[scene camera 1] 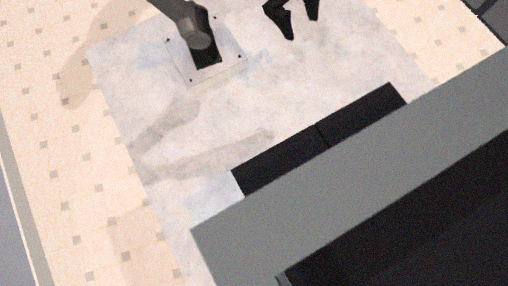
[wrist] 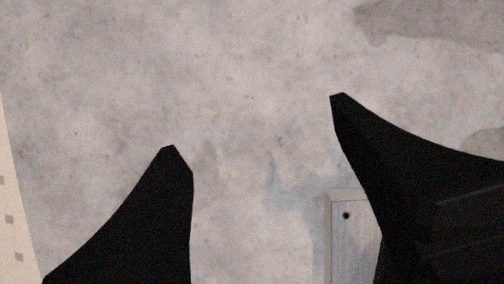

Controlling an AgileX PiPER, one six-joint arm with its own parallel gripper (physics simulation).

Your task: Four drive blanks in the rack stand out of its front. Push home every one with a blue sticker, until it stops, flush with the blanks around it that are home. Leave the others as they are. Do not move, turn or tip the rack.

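Observation:
The rack shows in the scene view as a broad grey surface running from lower left to upper right. Two dark slabs, one on the left and one on the right, extend past its far edge toward the arm, with a thin seam between them. I cannot tell whether they are drive blanks. No blue sticker shows, and the blanks' front faces are hidden. My gripper is open and empty, over the pale mat at the scene view's top, apart from the rack. The rack does not show in the wrist view.
The arm's metal base plate lies at the upper left in the scene view and lower right in the wrist view. A large black surface fills the scene view's lower right. Tiled floor borders the mat.

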